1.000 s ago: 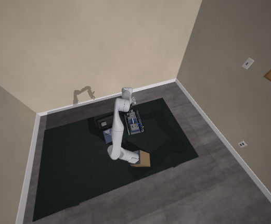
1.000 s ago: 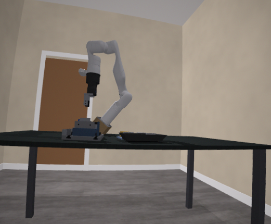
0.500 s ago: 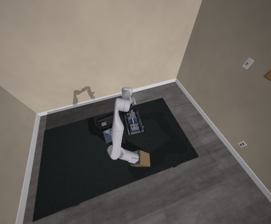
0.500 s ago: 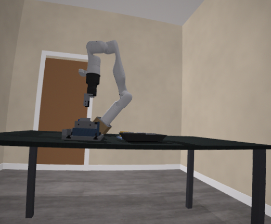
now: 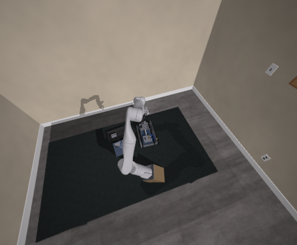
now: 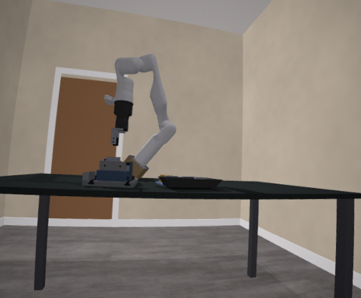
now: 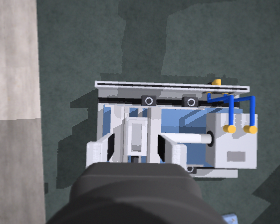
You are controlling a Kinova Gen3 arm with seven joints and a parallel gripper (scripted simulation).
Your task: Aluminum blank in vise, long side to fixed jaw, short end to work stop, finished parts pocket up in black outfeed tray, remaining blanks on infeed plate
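Now: hand 7 cm past the vise, 1 cm to the right of it and 14 cm above it. Also, from my hand: bluish plate (12 cm behind, 31 cm to the left, 18 cm below); yellow brass blank (17 cm behind, 26 cm to the left, 16 cm below).
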